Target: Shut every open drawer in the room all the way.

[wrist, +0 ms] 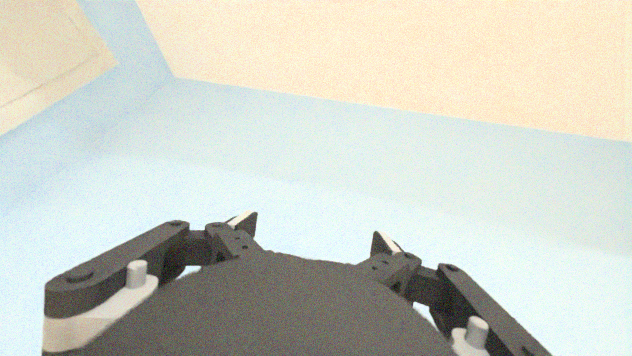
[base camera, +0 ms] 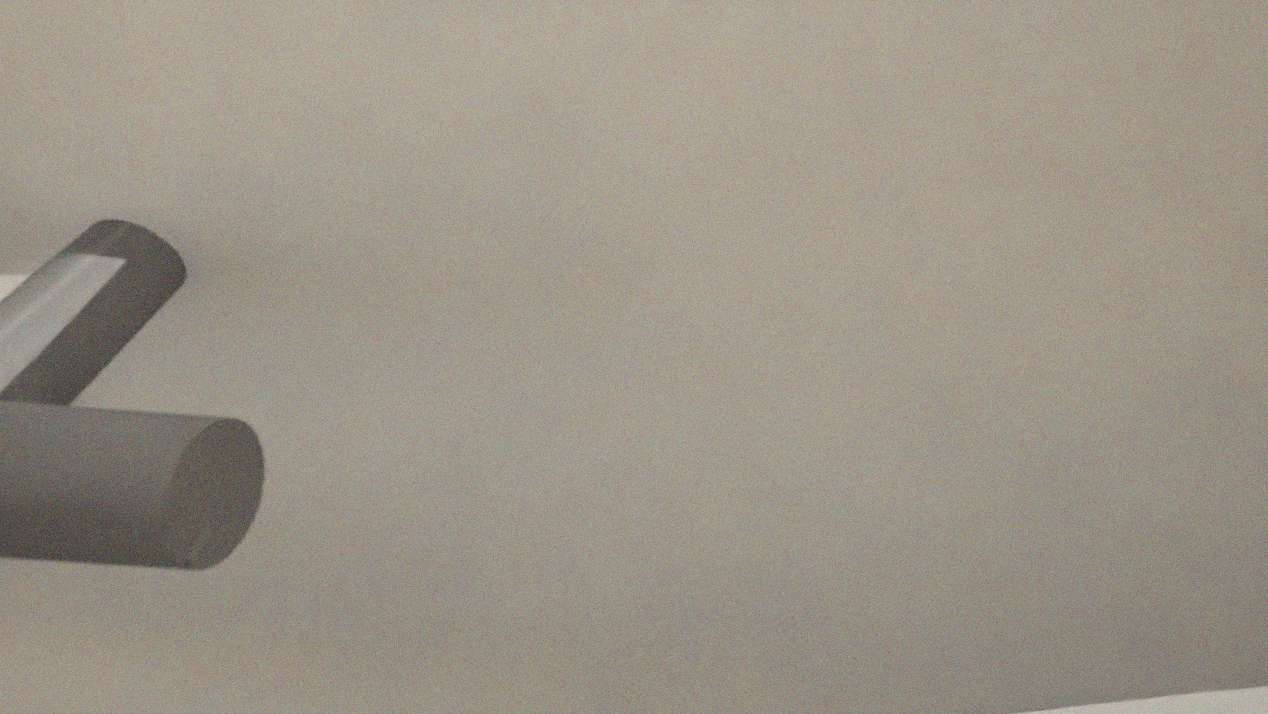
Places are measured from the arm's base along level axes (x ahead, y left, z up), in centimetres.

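Where they show: gripper, fingertip midpoint: (wrist: pixel 313 233).
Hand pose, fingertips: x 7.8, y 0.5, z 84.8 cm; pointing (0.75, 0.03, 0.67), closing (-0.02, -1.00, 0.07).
Things, the pixels of their centre, and the offset from my fingertips. "*": a spot on its surface instead. Level surfaces: height alone.
- dark grey round bar handle at a spot on its surface: (base camera: pixel 97 483) * dx +6.4, dy +4.6, dz -93.3 cm
- cream surface at its surface level: dz +119.2 cm
- cream panelled piece at a spot on its surface: (wrist: pixel 40 55) * dx +33.9, dy +120.8, dz +60.2 cm
A pale flat front panel (base camera: pixel 709 354) fills most of the base camera view, very close and in shade. A dark grey round bar handle (base camera: pixel 97 483) stands out from it at the left, with its post (base camera: pixel 115 301) running back to the panel. I cannot tell from this view whether this front belongs to an open drawer. In the wrist view my gripper (wrist: pixel 313 233) is open, with its two fingertips wide apart and nothing between them. The gripper does not show in the base camera view, and no drawer can be made out in the wrist view.
In the wrist view a light blue wall (wrist: pixel 325 145) lies beyond the fingers, with a cream surface (wrist: pixel 400 50) above it. A cream panelled piece (wrist: pixel 40 55) shows at the upper left. A brighter pale edge (base camera: pixel 1197 702) shows at the lower right of the base camera view.
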